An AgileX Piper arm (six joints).
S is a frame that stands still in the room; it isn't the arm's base.
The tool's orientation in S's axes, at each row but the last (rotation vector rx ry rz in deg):
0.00 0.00 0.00
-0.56 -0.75 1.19
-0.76 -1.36 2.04
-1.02 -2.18 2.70
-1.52 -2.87 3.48
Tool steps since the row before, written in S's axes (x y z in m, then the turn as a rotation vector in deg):
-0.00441 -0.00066 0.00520 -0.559 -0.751 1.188
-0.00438 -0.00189 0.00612 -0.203 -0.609 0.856
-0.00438 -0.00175 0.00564 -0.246 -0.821 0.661
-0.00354 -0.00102 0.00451 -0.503 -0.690 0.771
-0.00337 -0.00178 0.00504 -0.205 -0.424 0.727
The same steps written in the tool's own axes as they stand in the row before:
-0.00441 -0.00066 0.00520 -0.559 -0.751 1.188
-0.00434 -0.00186 0.00616 -0.205 -0.613 0.853
-0.00431 -0.00167 0.00572 -0.260 -0.821 0.656
-0.00341 -0.00094 0.00462 -0.506 -0.680 0.778
-0.00322 -0.00172 0.00516 -0.195 -0.431 0.726

